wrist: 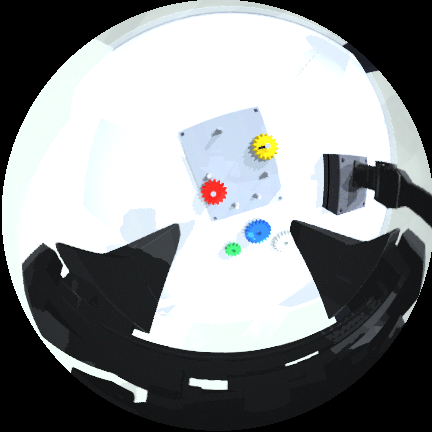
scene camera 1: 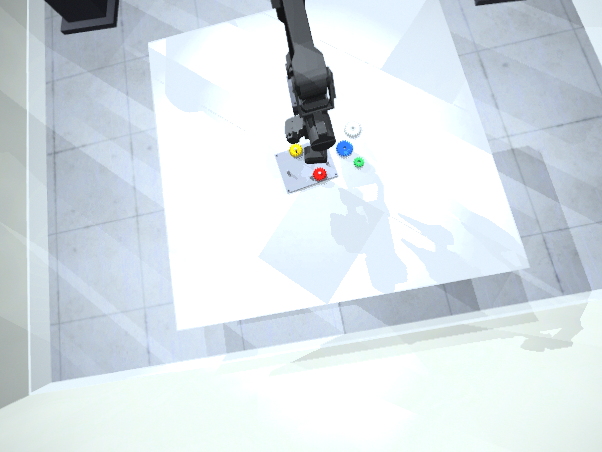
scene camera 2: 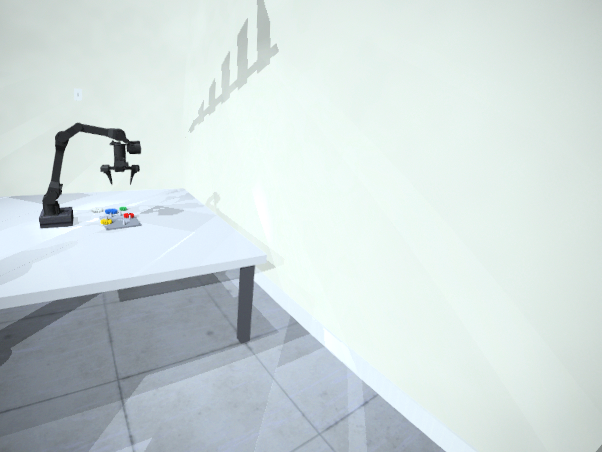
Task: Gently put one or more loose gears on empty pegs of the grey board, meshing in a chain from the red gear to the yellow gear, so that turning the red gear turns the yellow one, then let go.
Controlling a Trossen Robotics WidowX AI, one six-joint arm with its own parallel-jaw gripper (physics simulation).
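Places are measured from the arm's base along level axes (x right, y ahead, z up), in millimetres.
Pixels of known places: gripper, between the fingertips: (wrist: 236, 227) (scene camera 2: 121, 184); arm's base, origin of its link: (wrist: 359, 174) (scene camera 2: 52, 213).
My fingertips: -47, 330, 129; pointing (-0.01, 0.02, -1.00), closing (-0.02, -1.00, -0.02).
For each thing: its top centre in the pictures, then the offset to it from my fingertips, as dx, dy, dz. Level surfaces: height alone.
- grey board, centre of its top: (wrist: 238, 163) (scene camera 1: 304, 161) (scene camera 2: 118, 216) +44, -20, -154
- yellow gear, centre of its top: (wrist: 266, 145) (scene camera 1: 295, 148) (scene camera 2: 106, 219) +79, -77, -159
- blue gear, centre of its top: (wrist: 258, 233) (scene camera 1: 344, 147) (scene camera 2: 111, 210) -113, -69, -168
- green gear, centre of its top: (wrist: 232, 250) (scene camera 1: 359, 161) (scene camera 2: 122, 207) -163, -8, -168
- white gear, centre of its top: (wrist: 285, 243) (scene camera 1: 352, 127) (scene camera 2: 96, 208) -151, -149, -168
- white table, height of its surface: dz -184
The grey board (scene camera 1: 300, 182) (scene camera 2: 131, 225) (wrist: 230, 165) lies on the table with the red gear (scene camera 1: 320, 174) (scene camera 2: 129, 215) (wrist: 214, 192) and the yellow gear (scene camera 1: 296, 150) (scene camera 2: 106, 221) (wrist: 264, 147) on it. Several bare pegs stand on the board. The blue gear (scene camera 1: 344, 148) (scene camera 2: 111, 211) (wrist: 258, 231), green gear (scene camera 1: 359, 162) (scene camera 2: 123, 209) (wrist: 233, 249) and white gear (scene camera 1: 353, 129) (scene camera 2: 97, 210) (wrist: 282, 242) lie loose beside the board. My gripper (scene camera 2: 121, 183) (wrist: 236, 227) is open and empty, pointing down high above the board and gears. In scene camera 1 the arm hides its fingertips.
The white table (scene camera 1: 215, 280) (scene camera 2: 190, 250) bears everything. The arm's base (scene camera 2: 56, 217) (wrist: 345, 184) stands on it, on the yellow gear's side of the board. A wall (scene camera 2: 400, 175) rises beyond the table edge.
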